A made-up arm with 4 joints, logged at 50 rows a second.
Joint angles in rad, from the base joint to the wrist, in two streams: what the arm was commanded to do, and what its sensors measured. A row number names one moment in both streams.
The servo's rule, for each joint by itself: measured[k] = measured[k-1] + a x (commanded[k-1-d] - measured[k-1]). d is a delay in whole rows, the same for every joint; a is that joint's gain. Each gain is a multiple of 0.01, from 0.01 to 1. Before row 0 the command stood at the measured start. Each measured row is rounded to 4 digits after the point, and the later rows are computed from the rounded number. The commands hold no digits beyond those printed.
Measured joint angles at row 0: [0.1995, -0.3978, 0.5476, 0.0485]
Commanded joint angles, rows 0 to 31: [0.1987, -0.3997, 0.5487, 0.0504]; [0.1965, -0.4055, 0.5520, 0.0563]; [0.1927, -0.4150, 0.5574, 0.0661]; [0.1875, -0.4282, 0.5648, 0.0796]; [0.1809, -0.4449, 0.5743, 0.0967]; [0.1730, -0.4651, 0.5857, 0.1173]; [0.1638, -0.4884, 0.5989, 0.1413]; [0.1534, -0.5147, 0.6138, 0.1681]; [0.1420, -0.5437, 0.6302, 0.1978]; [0.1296, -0.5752, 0.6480, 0.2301]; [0.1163, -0.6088, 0.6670, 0.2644]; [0.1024, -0.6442, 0.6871, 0.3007]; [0.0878, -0.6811, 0.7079, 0.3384]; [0.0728, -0.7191, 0.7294, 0.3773]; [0.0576, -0.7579, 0.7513, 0.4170]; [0.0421, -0.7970, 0.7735, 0.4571]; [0.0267, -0.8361, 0.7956, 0.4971]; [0.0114, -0.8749, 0.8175, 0.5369]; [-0.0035, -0.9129, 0.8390, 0.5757]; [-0.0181, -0.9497, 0.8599, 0.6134]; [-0.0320, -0.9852, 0.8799, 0.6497]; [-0.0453, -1.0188, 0.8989, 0.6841]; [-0.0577, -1.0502, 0.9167, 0.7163]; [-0.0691, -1.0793, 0.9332, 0.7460]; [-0.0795, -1.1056, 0.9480, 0.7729]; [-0.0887, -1.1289, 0.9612, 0.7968]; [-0.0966, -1.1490, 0.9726, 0.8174]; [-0.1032, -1.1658, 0.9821, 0.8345]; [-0.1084, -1.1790, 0.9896, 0.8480]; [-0.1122, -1.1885, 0.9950, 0.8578]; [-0.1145, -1.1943, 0.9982, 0.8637]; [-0.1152, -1.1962, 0.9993, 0.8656]
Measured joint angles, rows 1 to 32: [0.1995, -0.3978, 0.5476, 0.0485]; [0.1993, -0.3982, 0.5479, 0.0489]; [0.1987, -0.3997, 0.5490, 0.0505]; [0.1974, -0.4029, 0.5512, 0.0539]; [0.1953, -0.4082, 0.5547, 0.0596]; [0.1923, -0.4159, 0.5598, 0.0678]; [0.1882, -0.4262, 0.5665, 0.0787]; [0.1831, -0.4393, 0.5749, 0.0925]; [0.1769, -0.4551, 0.5850, 0.1091]; [0.1696, -0.4737, 0.5968, 0.1286]; [0.1612, -0.4950, 0.6101, 0.1509]; [0.1518, -0.5189, 0.6249, 0.1759]; [0.1414, -0.5452, 0.6411, 0.2034]; [0.1301, -0.5737, 0.6585, 0.2331]; [0.1181, -0.6042, 0.6769, 0.2648]; [0.1054, -0.6365, 0.6962, 0.2983]; [0.0921, -0.6702, 0.7163, 0.3332]; [0.0784, -0.7050, 0.7369, 0.3693]; [0.0643, -0.7407, 0.7579, 0.4062]; [0.0501, -0.7769, 0.7790, 0.4435]; [0.0358, -0.8132, 0.8000, 0.4809]; [0.0216, -0.8493, 0.8208, 0.5180]; [0.0076, -0.8849, 0.8411, 0.5545]; [-0.0061, -0.9196, 0.8608, 0.5901]; [-0.0193, -0.9531, 0.8796, 0.6244]; [-0.0319, -0.9851, 0.8974, 0.6571]; [-0.0438, -1.0153, 0.9140, 0.6878]; [-0.0549, -1.0434, 0.9292, 0.7163]; [-0.0650, -1.0691, 0.9430, 0.7423]; [-0.0741, -1.0922, 0.9551, 0.7656]; [-0.0821, -1.1124, 0.9655, 0.7859]; [-0.0889, -1.1296, 0.9740, 0.8030]
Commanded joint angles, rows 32 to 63: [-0.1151, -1.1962, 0.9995, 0.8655]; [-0.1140, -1.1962, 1.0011, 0.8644]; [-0.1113, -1.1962, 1.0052, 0.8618]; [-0.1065, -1.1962, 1.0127, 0.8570]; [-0.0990, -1.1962, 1.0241, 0.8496]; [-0.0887, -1.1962, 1.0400, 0.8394]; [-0.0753, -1.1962, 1.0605, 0.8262]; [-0.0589, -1.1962, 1.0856, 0.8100]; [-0.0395, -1.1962, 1.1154, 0.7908]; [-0.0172, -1.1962, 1.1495, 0.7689]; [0.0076, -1.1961, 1.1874, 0.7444]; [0.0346, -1.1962, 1.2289, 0.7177]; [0.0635, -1.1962, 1.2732, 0.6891]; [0.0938, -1.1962, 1.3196, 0.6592]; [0.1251, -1.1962, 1.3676, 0.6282]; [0.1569, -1.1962, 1.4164, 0.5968]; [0.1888, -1.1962, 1.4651, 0.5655]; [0.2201, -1.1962, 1.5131, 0.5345]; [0.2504, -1.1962, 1.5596, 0.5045]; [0.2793, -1.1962, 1.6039, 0.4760]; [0.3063, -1.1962, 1.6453, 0.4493]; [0.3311, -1.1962, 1.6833, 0.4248]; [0.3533, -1.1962, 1.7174, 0.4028]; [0.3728, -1.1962, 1.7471, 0.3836]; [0.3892, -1.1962, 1.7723, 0.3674]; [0.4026, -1.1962, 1.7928, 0.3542]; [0.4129, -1.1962, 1.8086, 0.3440]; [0.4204, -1.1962, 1.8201, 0.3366]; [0.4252, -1.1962, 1.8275, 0.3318]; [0.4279, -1.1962, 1.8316, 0.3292]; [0.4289, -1.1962, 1.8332, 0.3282]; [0.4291, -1.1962, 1.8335, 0.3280]
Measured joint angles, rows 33 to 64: [-0.0944, -1.1436, 0.9806, 0.8168]; [-0.0987, -1.1546, 0.9855, 0.8275]; [-0.1019, -1.1633, 0.9896, 0.8356]; [-0.1039, -1.1702, 0.9937, 0.8414]; [-0.1044, -1.1757, 0.9986, 0.8448]; [-0.1033, -1.1800, 1.0052, 0.8459]; [-0.1002, -1.1834, 1.0142, 0.8445]; [-0.0950, -1.1861, 1.0262, 0.8405]; [-0.0874, -1.1882, 1.0416, 0.8338]; [-0.0773, -1.1899, 1.0608, 0.8243]; [-0.0647, -1.1912, 1.0839, 0.8121]; [-0.0495, -1.1922, 1.1108, 0.7972]; [-0.0318, -1.1930, 1.1415, 0.7797]; [-0.0118, -1.1937, 1.1757, 0.7598]; [0.0104, -1.1942, 1.2131, 0.7377]; [0.0345, -1.1946, 1.2533, 0.7136]; [0.0602, -1.1949, 1.2957, 0.6879]; [0.0872, -1.1952, 1.3397, 0.6610]; [0.1151, -1.1954, 1.3848, 0.6332]; [0.1435, -1.1956, 1.4302, 0.6049]; [0.1720, -1.1957, 1.4754, 0.5765]; [0.2002, -1.1958, 1.5196, 0.5485]; [0.2277, -1.1959, 1.5622, 0.5213]; [0.2541, -1.1960, 1.6026, 0.4952]; [0.2790, -1.1960, 1.6402, 0.4706]; [0.3021, -1.1960, 1.6745, 0.4479]; [0.3232, -1.1960, 1.7053, 0.4273]; [0.3420, -1.1960, 1.7322, 0.4090]; [0.3585, -1.1960, 1.7551, 0.3931]; [0.3725, -1.1960, 1.7739, 0.3796]; [0.3841, -1.1960, 1.7889, 0.3685]; [0.3935, -1.1960, 1.8004, 0.3596]
